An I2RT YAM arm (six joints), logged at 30 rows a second.
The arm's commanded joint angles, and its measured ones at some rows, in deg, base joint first. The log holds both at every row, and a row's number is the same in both.
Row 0, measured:
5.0 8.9 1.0 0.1 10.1 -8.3
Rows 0 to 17, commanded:
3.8 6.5 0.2 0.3 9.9 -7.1
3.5 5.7 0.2 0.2 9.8 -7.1
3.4 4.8 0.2 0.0 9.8 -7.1
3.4 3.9 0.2 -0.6 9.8 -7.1
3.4 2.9 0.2 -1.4 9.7 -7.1
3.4 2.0 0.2 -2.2 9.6 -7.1
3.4 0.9 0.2 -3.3 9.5 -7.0
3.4 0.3 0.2 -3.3 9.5 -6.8
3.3 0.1 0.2 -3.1 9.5 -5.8
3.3 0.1 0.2 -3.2 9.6 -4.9
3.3 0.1 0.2 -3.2 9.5 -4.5
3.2 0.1 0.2 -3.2 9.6 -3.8
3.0 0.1 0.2 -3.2 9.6 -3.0
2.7 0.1 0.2 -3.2 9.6 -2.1
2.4 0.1 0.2 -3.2 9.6 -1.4
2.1 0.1 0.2 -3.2 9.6 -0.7
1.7 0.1 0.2 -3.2 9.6 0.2
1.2 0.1 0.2 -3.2 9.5 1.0
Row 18, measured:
2.3 0.6 1.1 -1.1 9.0 -3.0
